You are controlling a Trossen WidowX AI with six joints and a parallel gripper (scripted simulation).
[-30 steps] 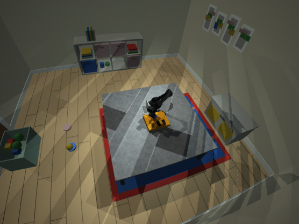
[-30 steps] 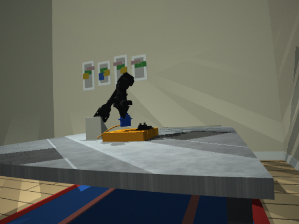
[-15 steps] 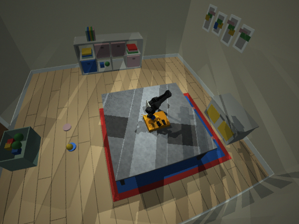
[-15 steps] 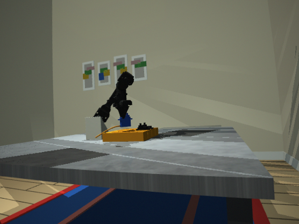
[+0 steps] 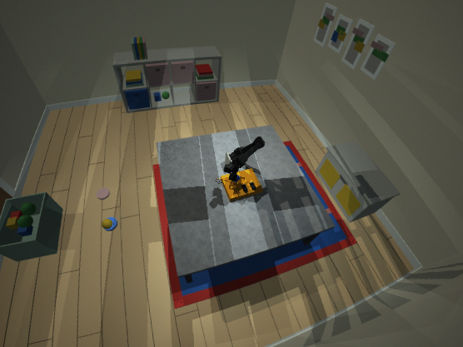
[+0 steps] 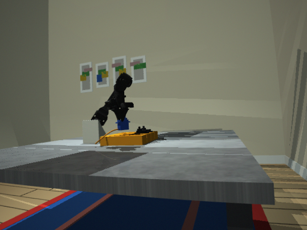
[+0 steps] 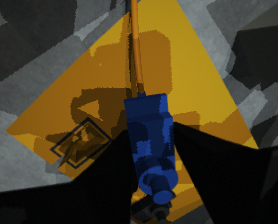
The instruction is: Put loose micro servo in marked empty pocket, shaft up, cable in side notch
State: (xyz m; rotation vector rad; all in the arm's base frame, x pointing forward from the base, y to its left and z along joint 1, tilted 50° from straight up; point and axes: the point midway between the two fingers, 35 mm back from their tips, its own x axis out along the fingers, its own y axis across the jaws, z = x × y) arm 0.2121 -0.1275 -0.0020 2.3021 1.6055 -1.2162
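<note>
The orange deck is 10 mm behind my gripper tip, 70 mm to the left of it and 100 mm below it.
</note>
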